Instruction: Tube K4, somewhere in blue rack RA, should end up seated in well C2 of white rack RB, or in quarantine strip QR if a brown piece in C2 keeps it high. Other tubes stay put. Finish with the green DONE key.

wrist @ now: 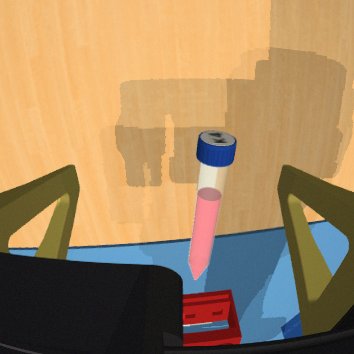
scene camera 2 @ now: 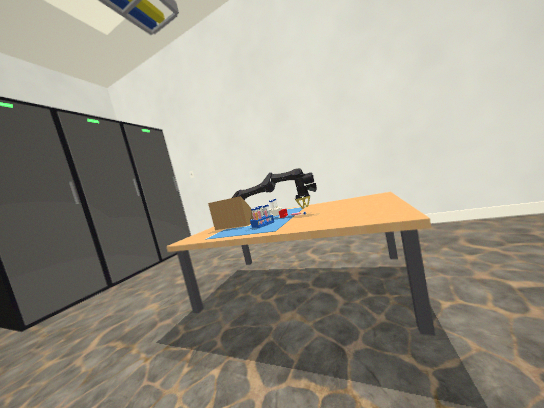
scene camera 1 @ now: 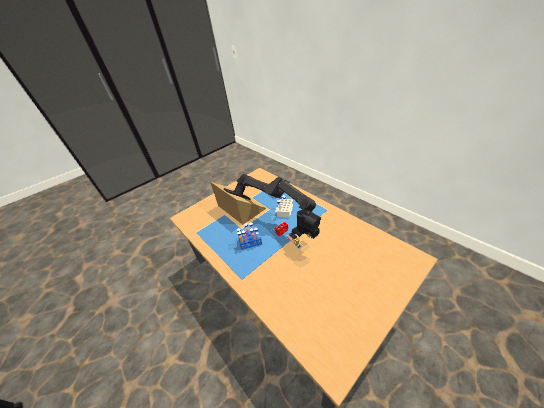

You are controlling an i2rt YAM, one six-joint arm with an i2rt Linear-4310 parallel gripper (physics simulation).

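Pixels of known places: gripper, fingertip midpoint: [wrist: 178, 175] [scene camera 2: 305, 207] [scene camera 1: 302, 241]; arm's base, link origin: [scene camera 2: 234, 208] [scene camera 1: 237, 194].
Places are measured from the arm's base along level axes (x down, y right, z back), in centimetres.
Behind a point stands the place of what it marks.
Observation:
Tube K4 [wrist: 204, 227] {x 11.3, y -7.9, z -48.1 cm} [scene camera 2: 297, 214] {x 12.4, y -6.9, z -47.9 cm}, with a blue cap, white top marked K4 and pink contents, lies on its side across the mat's edge, its cap over the bare wood and its tip toward the red block. My gripper [wrist: 178, 175] {x 9.1, y -9.9, z -53.4 cm} [scene camera 2: 303, 204] {x 9.1, y -9.9, z -53.4 cm} is open and empty above the tube, which shows between the spread fingers in the wrist view. Blue rack RA [scene camera 1: 251, 244] {x 11.5, y 12.6, z -33.5 cm} [scene camera 2: 262, 222] holds several upright capped tubes. White rack RB [scene camera 1: 284, 210] {x 8.4, y -18.7, z -26.5 cm} stands farther back; the inside of C2 cannot be made out. Which object is strip QR cannot be read. The DONE key cannot be made out.
A small red block [scene camera 1: 281, 229] {x 8.3, y -6.5, z -38.6 cm} [scene camera 2: 283, 213] {x 10.0, y -4.5, z -38.7 cm} [wrist: 210, 303] {x 11.7, y -6.4, z -38.6 cm} with openings stands on the blue mat [scene camera 1: 240, 265] {x 12.9, y 25.0, z -40.8 cm} [wrist: 100, 255] {x 12.9, y -15.2, z -43.8 cm} near the tube's tip. A brown panel structure [scene camera 1: 231, 202] {x -2.3, y 8.0, z -7.1 cm} [scene camera 2: 229, 214] {x 3.0, y 8.6, z -1.4 cm} stands beside the arm's base, behind RA. Blue-capped tubes show by RB.

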